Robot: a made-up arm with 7 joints.
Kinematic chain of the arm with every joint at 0, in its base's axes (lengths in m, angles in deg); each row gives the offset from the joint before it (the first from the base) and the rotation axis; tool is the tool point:
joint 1: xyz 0 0 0.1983 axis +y
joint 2: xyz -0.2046 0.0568 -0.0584 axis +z
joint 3: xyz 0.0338 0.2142 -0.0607 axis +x
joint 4: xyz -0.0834 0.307 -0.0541 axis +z
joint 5: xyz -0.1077 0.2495 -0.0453 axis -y
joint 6: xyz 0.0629 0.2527 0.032 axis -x
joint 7: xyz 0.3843 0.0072 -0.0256 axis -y
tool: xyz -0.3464 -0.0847 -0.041
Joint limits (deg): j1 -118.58..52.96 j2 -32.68..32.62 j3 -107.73..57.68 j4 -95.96..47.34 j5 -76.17..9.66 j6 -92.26..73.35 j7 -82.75..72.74
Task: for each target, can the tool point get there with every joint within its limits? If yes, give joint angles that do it. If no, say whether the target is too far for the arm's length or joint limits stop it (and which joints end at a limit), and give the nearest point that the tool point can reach.
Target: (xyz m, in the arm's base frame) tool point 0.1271 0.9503 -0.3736
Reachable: yes | joints -42.02 -0.29 -34.62 13.69 -11.68 16.19 -36.83
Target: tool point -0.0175 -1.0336 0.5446
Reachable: no: joint limits stop it (at a limit: joint 1, joint 2, joint 3, joint 4, joint 5, joint 7) | nearest point 0.0977 -0.6794 0.5847 | short by 0.375 m
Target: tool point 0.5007 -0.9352 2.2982
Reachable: no: too far | nearest point 0.5120 -0.2178 1.0958 | short by 1.400 m
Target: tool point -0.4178 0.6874 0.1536
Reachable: yes | joints -67.56 15.94 43.06 1.31 -12.18 -25.92 -70.63
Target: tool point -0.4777 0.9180 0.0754
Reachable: yes | joints 12.52 12.08 6.71 1.31 -55.64 -52.58 -32.93
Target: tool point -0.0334 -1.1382 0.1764
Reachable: no: joint limits stop it (at a limit: joint 1, joint 2, joint 3, joint 4, joint 7) | nearest point -0.1292 -0.6576 -0.0277 | short by 0.531 m
